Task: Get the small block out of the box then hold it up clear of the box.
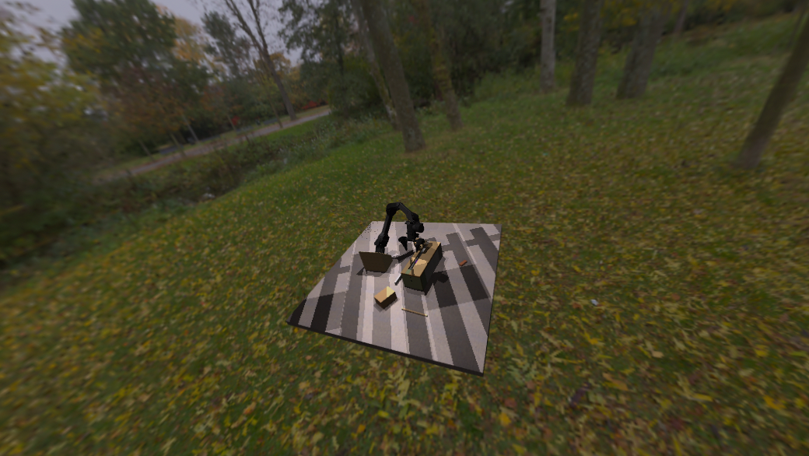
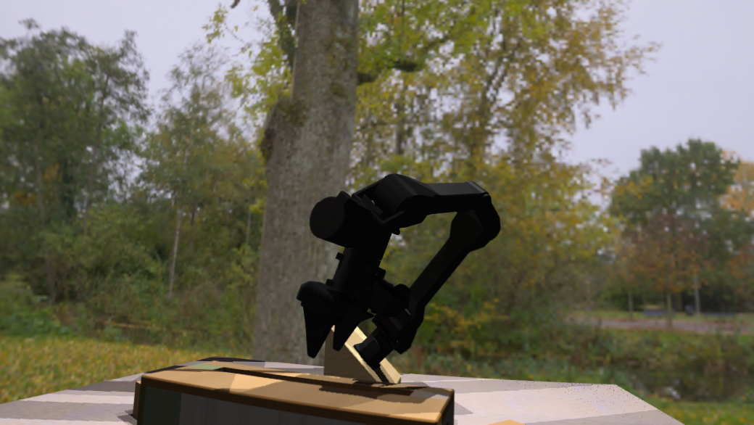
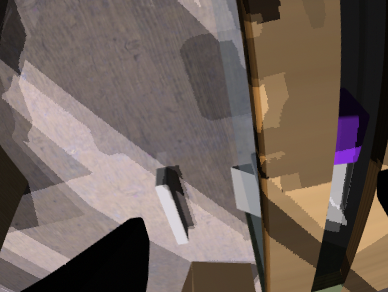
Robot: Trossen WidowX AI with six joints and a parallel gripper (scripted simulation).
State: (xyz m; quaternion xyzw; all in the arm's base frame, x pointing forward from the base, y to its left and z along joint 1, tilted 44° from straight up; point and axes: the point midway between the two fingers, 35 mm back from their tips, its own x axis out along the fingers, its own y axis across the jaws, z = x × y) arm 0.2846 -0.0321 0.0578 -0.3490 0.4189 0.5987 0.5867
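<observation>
Now: gripper tip 10 cm above the wooden box and 4 cm short of it. Round my gripper tip: orange piece 34 cm ahead, 15 cm below, 11 cm to the left; then tan cube 27 cm to the left, 13 cm below, 8 cm behind; then purple block 7 cm below, 5 cm ahead, 3 cm to the right.
</observation>
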